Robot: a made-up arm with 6 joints. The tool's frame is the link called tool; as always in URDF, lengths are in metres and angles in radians.
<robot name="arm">
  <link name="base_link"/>
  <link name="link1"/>
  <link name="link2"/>
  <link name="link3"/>
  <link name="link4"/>
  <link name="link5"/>
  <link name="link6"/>
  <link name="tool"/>
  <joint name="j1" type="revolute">
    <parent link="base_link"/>
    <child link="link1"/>
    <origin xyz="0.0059 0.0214 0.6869"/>
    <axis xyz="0 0 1"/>
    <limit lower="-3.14" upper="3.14"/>
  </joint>
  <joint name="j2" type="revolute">
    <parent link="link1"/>
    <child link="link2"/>
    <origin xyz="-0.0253 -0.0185 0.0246"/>
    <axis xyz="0 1 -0.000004"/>
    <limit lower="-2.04" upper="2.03"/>
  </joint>
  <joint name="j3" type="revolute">
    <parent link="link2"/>
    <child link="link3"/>
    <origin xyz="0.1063 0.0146 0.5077"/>
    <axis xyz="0 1 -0.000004"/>
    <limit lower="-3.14" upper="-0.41"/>
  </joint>
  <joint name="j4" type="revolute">
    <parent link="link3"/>
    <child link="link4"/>
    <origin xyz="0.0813 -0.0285 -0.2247"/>
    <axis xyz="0 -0.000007 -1"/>
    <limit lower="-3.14" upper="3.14"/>
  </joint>
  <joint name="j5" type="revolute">
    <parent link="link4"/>
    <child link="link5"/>
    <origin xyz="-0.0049 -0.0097 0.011"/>
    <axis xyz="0 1 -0.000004"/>
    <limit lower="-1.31" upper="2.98"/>
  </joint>
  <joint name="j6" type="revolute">
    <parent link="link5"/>
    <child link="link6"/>
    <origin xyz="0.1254 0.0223 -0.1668"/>
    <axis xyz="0 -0.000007 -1"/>
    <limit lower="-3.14" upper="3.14"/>
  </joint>
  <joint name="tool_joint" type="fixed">
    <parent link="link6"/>
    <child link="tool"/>
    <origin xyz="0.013 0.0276 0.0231" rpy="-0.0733 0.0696 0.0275"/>
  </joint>
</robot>
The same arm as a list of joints. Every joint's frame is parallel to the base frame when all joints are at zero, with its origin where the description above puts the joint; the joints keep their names.
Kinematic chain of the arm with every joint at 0, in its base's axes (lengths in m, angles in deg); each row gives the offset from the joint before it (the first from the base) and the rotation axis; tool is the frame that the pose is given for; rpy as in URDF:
j1: xyz 0.0059 0.0214 0.6869 axis +z
j2: xyz -0.0253 -0.0185 0.0246 axis +y
j3: xyz 0.1063 0.0146 0.5077 axis +y
j4: xyz 0.0813 -0.0285 -0.2247 axis -z
j5: xyz -0.0049 -0.0097 0.011 axis +y
j6: xyz 0.1254 0.0223 -0.1668 axis -z
tool: xyz 0.013 0.0276 0.0231 rpy -4.2 3.99 1.58
Joint limits (deg, base to tool): -179.91..179.91 -116.88..116.31 -179.91..-23.49 -179.91..179.91 -75.06..170.74 -179.91..179.91

